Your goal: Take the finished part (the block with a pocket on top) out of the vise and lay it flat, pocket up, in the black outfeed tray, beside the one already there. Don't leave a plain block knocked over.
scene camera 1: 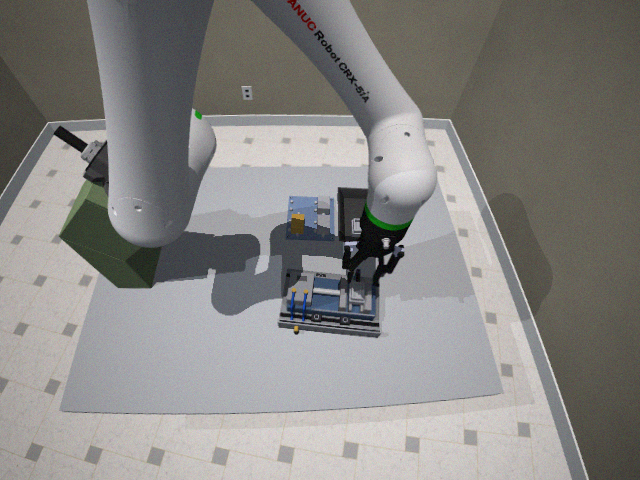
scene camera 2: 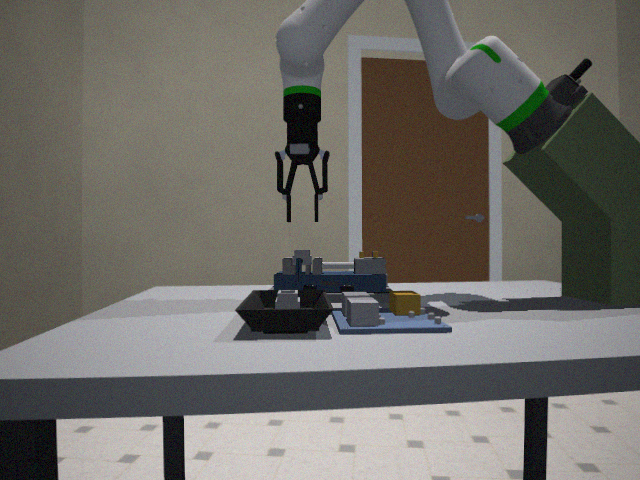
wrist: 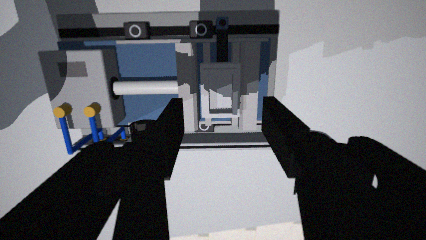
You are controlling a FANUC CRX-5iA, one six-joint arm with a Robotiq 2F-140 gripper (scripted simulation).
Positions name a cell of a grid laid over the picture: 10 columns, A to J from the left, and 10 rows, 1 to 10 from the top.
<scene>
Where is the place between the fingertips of my gripper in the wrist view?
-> F5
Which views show my gripper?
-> Scene camera 1, scene camera 2 and the wrist view: all of them.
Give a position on a blue fixture plate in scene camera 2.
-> G7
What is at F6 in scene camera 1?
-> My gripper.
</scene>
